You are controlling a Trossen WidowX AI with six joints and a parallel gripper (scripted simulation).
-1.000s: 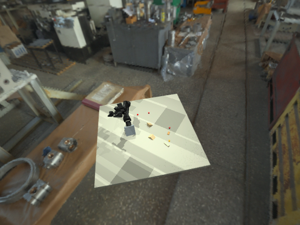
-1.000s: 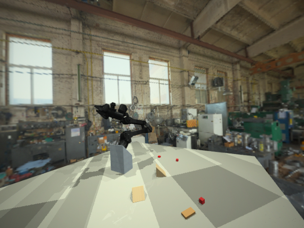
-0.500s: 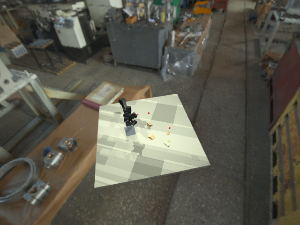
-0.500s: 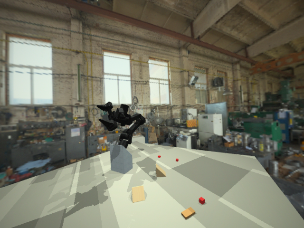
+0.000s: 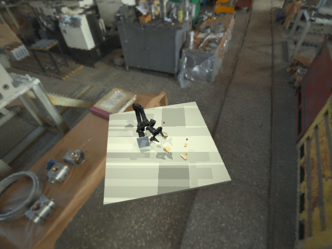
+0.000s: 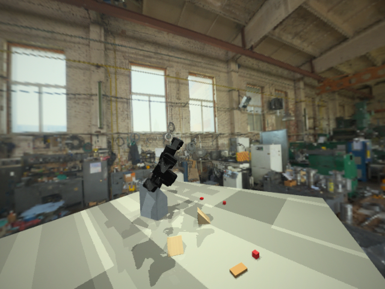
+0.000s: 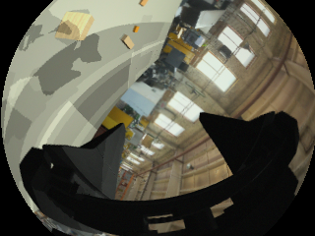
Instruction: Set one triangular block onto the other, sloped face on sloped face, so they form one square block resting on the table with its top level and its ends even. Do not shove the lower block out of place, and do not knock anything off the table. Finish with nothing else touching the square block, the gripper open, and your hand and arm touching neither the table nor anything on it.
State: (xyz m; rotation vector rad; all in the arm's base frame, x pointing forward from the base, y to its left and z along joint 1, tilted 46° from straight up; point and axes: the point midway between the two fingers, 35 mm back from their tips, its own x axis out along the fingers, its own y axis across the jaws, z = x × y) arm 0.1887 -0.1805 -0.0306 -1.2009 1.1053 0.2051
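Now: the triangular block 60 mm ahead of my gripper tip, 20 mm to the left of it and 230 mm below it.
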